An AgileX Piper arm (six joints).
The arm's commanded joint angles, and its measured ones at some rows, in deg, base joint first. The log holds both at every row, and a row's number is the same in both.
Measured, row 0:
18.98 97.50 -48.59 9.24 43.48 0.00
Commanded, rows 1 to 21:
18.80 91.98 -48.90 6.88 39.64 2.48
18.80 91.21 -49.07 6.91 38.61 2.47
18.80 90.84 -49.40 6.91 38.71 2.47
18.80 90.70 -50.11 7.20 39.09 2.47
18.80 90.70 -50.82 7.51 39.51 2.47
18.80 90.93 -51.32 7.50 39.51 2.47
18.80 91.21 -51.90 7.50 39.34 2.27
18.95 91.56 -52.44 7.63 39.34 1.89
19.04 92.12 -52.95 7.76 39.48 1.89
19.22 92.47 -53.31 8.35 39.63 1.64
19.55 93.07 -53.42 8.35 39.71 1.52
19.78 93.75 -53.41 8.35 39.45 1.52
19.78 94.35 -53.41 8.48 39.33 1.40
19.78 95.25 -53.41 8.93 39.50 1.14
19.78 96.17 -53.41 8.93 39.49 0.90
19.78 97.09 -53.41 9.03 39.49 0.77
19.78 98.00 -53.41 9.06 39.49 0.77
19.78 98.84 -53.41 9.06 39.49 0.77
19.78 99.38 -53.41 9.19 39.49 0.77
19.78 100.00 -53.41 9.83 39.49 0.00
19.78 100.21 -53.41 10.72 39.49 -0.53
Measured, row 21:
19.70 98.65 -53.15 8.85 39.46 1.46
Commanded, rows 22 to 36:
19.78 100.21 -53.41 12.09 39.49 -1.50
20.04 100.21 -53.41 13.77 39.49 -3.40
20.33 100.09 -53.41 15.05 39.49 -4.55
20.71 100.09 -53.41 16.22 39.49 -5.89
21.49 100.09 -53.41 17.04 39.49 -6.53
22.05 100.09 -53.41 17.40 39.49 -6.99
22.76 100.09 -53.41 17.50 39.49 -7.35
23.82 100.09 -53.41 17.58 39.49 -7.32
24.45 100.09 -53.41 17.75 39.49 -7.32
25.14 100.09 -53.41 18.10 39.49 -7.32
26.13 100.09 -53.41 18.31 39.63 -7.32
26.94 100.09 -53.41 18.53 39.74 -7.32
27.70 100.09 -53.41 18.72 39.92 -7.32
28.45 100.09 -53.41 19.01 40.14 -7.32
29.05 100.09 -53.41 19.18 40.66 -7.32
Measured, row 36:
26.83 100.25 -53.39 18.66 39.37 -6.45
